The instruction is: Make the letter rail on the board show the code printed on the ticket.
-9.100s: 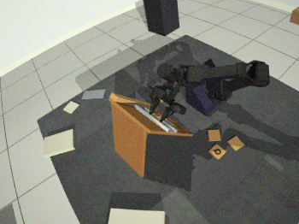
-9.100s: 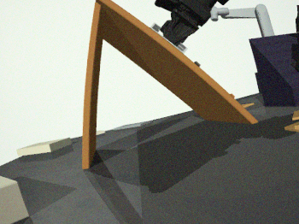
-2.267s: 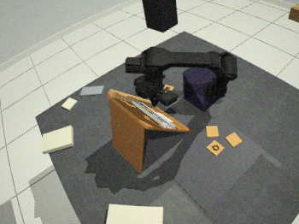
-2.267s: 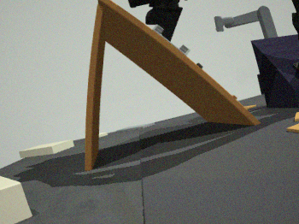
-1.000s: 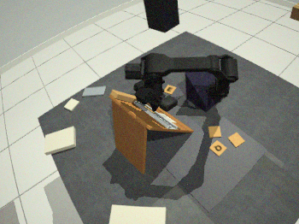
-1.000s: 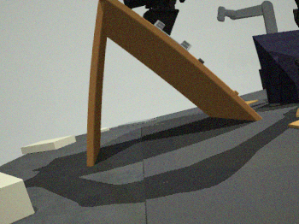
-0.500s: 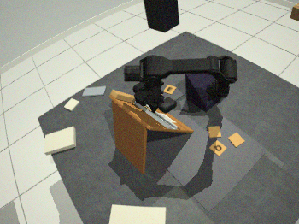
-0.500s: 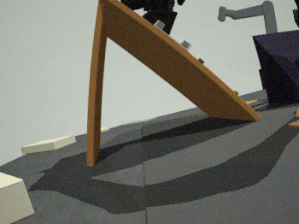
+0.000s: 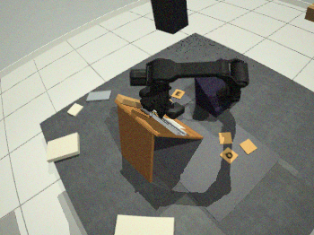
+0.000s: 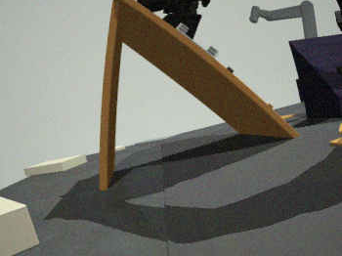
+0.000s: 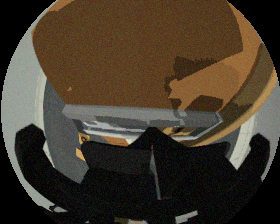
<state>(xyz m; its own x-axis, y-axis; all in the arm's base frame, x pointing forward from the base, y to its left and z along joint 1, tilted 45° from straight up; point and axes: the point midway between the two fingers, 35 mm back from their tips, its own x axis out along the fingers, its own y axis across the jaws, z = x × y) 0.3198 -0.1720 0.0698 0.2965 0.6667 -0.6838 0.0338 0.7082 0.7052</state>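
Now: gripper tip 80 mm above the white ticket, 60 mm past it and 10 mm to the right of it. The rest, counted from my gripper tip: cream block 380 mm to the right, 370 mm ahead, 160 mm below; small cream card 570 mm to the right, 190 mm ahead, 170 mm below; grey card 540 mm to the right, 170 mm below, 20 mm ahead.
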